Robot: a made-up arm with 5 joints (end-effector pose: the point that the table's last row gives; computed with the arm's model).
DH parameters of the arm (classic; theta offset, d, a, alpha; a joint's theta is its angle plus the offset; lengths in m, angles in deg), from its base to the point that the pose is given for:
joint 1: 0 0.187 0 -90
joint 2: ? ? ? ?
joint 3: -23.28 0 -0.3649 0
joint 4: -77.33 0 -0.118 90
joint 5: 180 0.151 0 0
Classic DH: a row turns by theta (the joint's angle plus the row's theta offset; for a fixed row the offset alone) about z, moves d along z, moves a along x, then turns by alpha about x.
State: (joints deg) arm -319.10 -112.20 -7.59 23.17 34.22
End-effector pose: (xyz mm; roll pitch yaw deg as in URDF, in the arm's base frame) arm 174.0 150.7 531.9 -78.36 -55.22 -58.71
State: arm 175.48 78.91 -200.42 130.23 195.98
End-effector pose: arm -532.9 42.1 275.6 -177.58 -8.39 -20.68
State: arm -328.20 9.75 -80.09 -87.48 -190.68
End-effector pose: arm 316.4 196.2 494.8 -4.32 21.79 20.29
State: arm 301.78 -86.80 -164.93 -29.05 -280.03
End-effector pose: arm -349.4 563.9 121.3 100.93 9.85 -146.33
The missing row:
joint 2: -79.38 0 0.1791 0
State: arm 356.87 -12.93 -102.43 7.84 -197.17
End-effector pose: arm 388.2 -21.2 748.7 -43.10 65.67 -48.89
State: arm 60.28 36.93 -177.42 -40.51 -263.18
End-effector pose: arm 87.4 153.2 782.4 0.98 -0.12 -22.90
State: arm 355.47 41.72 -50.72 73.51 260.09
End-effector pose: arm 190.3 -15.1 -214.2 -115.82 -8.94 89.77
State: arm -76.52 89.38 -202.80 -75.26 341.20
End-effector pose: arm 77.4 -322.7 502.3 -2.81 8.20 84.48
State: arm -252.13 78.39 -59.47 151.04 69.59
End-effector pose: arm 1.0 -3.1 -44.5 9.41 3.48 -2.25
